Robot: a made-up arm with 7 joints.
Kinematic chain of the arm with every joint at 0, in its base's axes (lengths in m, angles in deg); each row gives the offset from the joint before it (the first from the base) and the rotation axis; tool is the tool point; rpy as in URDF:
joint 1: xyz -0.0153 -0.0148 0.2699 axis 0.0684 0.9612 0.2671
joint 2: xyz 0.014 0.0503 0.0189 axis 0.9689 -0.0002 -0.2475
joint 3: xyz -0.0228 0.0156 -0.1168 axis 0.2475 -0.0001 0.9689
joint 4: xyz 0.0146 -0.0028 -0.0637 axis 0.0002 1 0
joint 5: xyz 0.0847 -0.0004 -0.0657 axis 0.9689 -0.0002 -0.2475
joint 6: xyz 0.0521 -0.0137 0.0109 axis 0.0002 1 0
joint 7: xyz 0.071 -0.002 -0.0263 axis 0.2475 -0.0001 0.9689
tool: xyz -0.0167 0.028 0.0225 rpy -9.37 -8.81 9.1
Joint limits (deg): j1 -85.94..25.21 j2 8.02..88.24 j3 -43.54..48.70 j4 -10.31..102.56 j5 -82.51..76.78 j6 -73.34..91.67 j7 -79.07..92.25
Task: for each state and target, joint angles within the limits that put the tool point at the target. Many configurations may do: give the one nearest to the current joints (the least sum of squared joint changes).
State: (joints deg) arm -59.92 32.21 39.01 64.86 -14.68 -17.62 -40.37
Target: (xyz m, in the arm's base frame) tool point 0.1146 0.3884 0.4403
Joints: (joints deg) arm -70.40 74.60 46.63 55.85 -17.24 -13.66 -51.00
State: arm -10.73 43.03 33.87 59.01 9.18 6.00 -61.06
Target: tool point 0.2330 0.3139 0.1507
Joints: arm -22.00 41.69 27.67 39.53 11.42 -4.69 -55.11
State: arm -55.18 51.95 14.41 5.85 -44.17 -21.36 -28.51
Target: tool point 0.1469 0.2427 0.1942
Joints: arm -10.57 15.74 35.33 -10.10 -38.73 -44.93 -19.01
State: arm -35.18 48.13 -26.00 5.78 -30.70 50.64 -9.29
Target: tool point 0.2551 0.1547 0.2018
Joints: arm -29.54 66.12 -23.16 -10.31 -29.64 53.64 3.71
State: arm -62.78 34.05 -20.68 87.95 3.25 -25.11 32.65
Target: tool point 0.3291 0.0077 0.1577
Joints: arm -72.64 11.34 -20.93 78.03 3.61 -11.87 15.74
